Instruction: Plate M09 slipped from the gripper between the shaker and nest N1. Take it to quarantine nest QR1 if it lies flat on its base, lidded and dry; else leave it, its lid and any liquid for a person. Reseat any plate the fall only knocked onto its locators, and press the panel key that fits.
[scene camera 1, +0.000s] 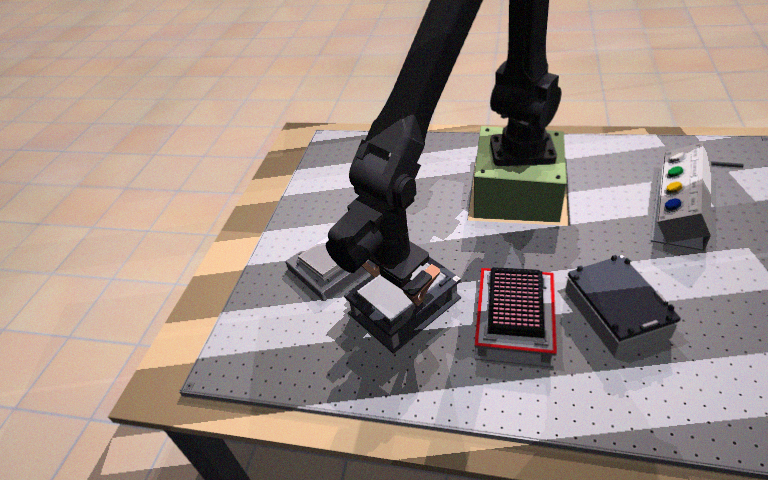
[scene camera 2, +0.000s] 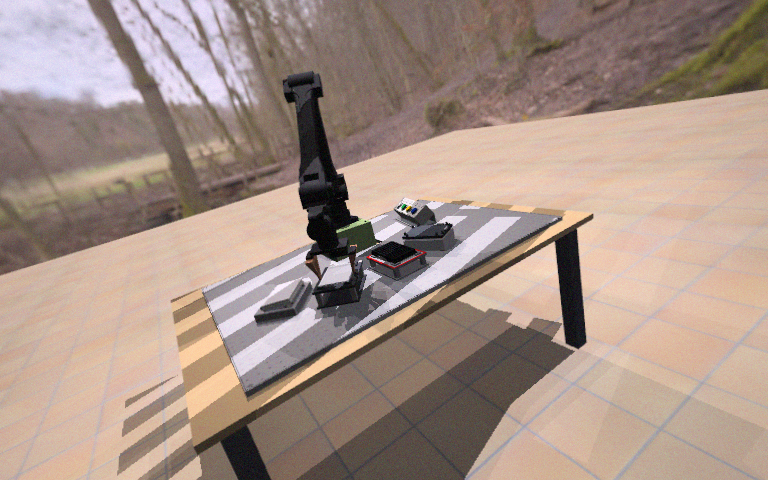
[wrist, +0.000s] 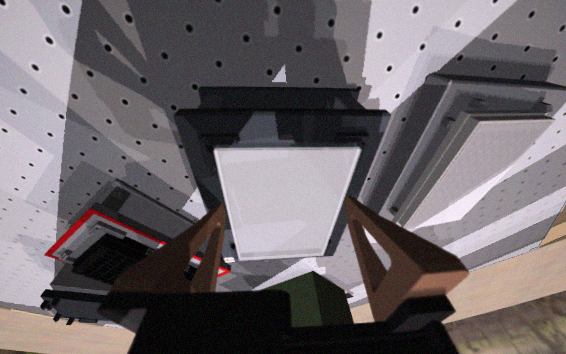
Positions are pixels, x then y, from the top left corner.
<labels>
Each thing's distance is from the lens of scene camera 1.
my gripper (scene camera 1: 397, 288): 91 cm
well plate with pink wells (scene camera 1: 516, 304): 88 cm
</labels>
